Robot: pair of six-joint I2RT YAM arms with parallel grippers.
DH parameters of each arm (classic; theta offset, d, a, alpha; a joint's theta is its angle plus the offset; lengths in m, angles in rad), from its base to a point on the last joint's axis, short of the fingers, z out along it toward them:
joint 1: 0 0.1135 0.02 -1.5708
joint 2: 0 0 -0.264 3.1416
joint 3: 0.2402 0 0.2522 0
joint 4: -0.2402 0 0.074 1.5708
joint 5: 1.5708 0 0 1.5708
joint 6: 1.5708 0.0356 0 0
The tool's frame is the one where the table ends.
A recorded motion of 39 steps. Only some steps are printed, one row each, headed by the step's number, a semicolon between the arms.
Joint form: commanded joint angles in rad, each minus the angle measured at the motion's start. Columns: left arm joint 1, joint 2, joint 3, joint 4, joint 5, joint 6; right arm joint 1, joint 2, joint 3, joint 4, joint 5, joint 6.
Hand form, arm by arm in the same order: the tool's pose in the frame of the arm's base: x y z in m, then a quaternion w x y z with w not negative. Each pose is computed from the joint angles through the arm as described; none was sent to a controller.
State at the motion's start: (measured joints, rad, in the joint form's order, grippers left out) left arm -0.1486 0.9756 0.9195 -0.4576 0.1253 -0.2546; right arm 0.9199 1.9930 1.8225 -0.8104 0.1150 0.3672
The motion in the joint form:
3: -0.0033 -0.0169 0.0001 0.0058 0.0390 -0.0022; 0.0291 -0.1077 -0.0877 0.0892 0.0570 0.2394
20: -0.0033 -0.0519 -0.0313 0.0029 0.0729 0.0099; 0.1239 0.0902 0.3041 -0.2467 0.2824 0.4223
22: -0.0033 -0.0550 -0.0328 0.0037 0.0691 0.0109; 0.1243 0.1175 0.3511 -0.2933 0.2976 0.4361
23: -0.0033 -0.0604 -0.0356 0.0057 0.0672 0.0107; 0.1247 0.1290 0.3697 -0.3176 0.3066 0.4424
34: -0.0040 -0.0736 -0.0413 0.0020 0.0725 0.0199; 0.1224 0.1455 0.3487 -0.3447 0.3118 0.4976
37: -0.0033 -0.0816 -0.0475 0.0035 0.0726 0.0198; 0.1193 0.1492 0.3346 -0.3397 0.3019 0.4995
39: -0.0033 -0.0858 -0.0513 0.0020 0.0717 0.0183; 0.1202 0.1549 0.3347 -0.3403 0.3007 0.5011
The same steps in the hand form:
3: 0.2083 -0.0378 0.3285 0.48742 -0.00268 0.85588 -0.17289; 0.2514 0.3403 0.3037 0.29973 -0.13048 0.92738 0.18193
20: 0.2004 -0.0378 0.3241 0.48512 0.01126 0.85479 -0.18402; 0.2372 0.3803 0.3235 0.31463 -0.06568 0.94181 0.09842
22: 0.1999 -0.0376 0.3242 0.48664 0.01084 0.85429 -0.18235; 0.2386 0.3821 0.3233 0.31233 -0.06022 0.94421 0.08544
23: 0.1989 -0.0373 0.3245 0.48878 0.01051 0.85317 -0.18189; 0.2389 0.3824 0.3227 0.31078 -0.05816 0.94557 0.07696
34: 0.1959 -0.0372 0.3245 0.49058 0.01630 0.85197 -0.18221; 0.2401 0.3820 0.3082 0.29415 -0.03755 0.95328 0.05767
37: 0.1943 -0.0368 0.3240 0.49202 0.01616 0.85113 -0.18229; 0.2414 0.3821 0.3026 0.28717 -0.03773 0.95554 0.05527
39: 0.1934 -0.0367 0.3233 0.49152 0.01523 0.85145 -0.18223; 0.2416 0.3832 0.3001 0.28504 -0.03821 0.95626 0.05349

